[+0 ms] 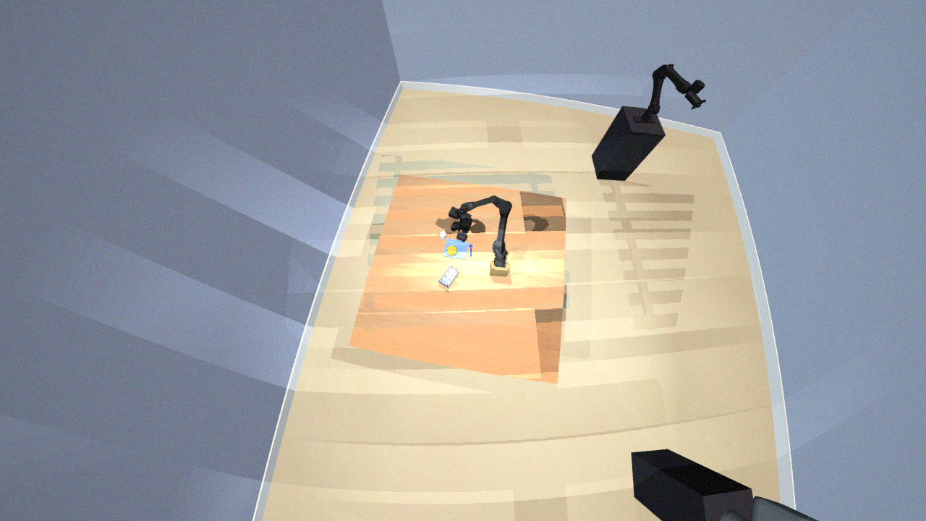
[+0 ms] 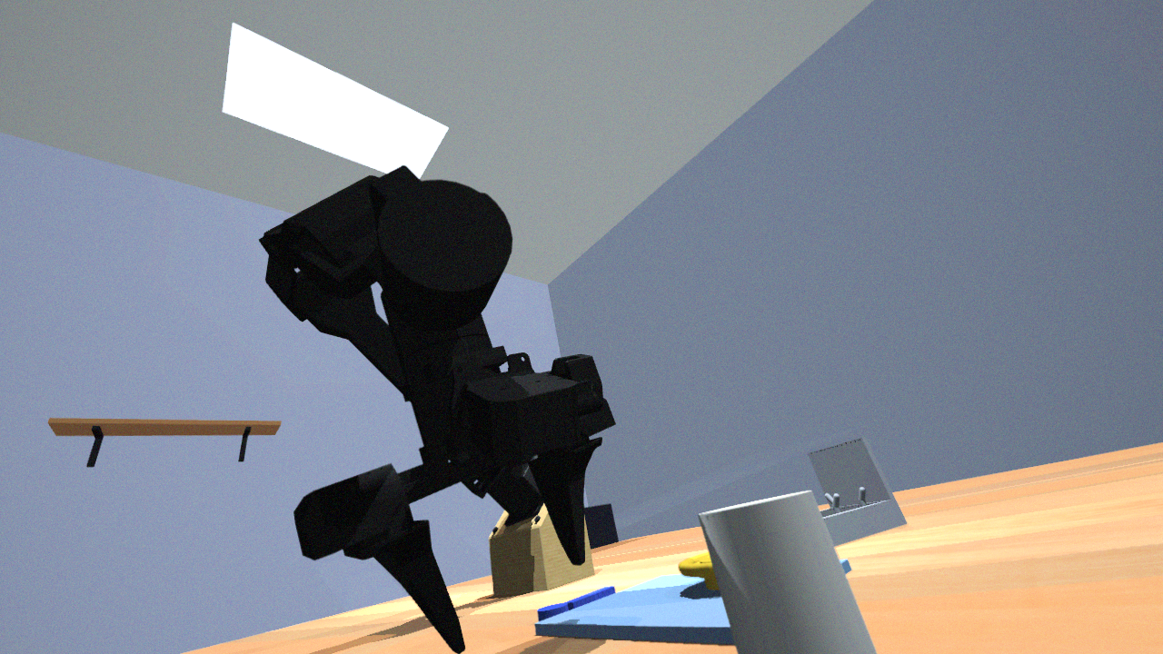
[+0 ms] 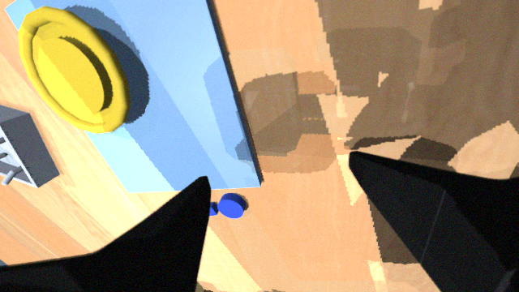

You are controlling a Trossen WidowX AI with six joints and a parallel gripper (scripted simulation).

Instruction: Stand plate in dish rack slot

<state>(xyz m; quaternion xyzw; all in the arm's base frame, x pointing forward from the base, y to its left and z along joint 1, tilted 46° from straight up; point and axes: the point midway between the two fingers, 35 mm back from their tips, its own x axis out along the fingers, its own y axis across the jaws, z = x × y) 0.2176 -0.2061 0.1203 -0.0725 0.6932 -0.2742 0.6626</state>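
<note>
Right now the yellow plate is 9 cm ahead of my gripper tip, 10 cm to the left of it and 1 cm below it. Round my gripper tip: blue spoon (4 cm behind, 8 cm to the left, 2 cm below); grey dish rack (10 cm ahead, 28 cm to the left).
</note>
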